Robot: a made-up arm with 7 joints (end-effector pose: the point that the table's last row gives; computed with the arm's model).
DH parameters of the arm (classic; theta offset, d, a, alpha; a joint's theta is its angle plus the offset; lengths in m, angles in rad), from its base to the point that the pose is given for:
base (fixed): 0 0.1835 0 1.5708
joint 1: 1.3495 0 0.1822 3.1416
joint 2: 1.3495 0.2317 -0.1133 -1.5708
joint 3: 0 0.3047 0.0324 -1.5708
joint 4: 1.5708 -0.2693 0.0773 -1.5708
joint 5: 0 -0.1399 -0.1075 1.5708
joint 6: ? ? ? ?
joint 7: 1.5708 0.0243 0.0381 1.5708
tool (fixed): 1.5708 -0.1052 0 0
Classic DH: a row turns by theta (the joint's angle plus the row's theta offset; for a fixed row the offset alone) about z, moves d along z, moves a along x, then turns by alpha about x.
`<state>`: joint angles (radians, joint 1 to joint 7).
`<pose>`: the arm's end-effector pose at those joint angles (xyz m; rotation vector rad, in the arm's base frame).
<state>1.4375 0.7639 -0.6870 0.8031 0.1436 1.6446 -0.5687</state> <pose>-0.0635 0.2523 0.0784 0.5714 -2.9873 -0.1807</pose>
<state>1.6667 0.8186 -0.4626 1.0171 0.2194 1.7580 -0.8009</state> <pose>-0.0693 0.1926 0.0297 -0.4793 2.6029 0.7240</pose>
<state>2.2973 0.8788 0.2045 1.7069 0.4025 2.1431 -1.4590</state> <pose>0.1000 0.1532 -0.1111 -0.7636 0.5535 0.8644</pose>
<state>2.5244 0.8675 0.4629 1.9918 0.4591 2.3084 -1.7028</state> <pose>0.1880 0.1551 -0.0827 -0.8619 -0.1302 0.4604</pose>
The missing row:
joint 6: 0 0.214 0.0939 1.5708
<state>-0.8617 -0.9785 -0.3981 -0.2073 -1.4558 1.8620 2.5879</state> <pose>-0.0610 0.5852 -0.1213 -1.8277 1.4821 -0.9817</pose>
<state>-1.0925 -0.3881 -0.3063 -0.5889 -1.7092 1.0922 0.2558</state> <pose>-0.2577 0.6362 -0.0666 0.9503 0.1987 -1.4228</pose>
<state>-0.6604 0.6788 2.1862 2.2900 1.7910 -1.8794 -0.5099</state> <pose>-0.2397 0.4160 -0.0606 1.3538 0.9241 2.3785</pose>
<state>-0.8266 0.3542 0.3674 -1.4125 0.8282 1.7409 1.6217</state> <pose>-0.1568 0.3022 0.0810 1.7021 1.0348 -0.3763</pose>
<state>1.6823 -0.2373 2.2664 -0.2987 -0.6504 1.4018 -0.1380</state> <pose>0.3209 0.0621 0.2653 -1.3577 0.7678 2.1915</pose>
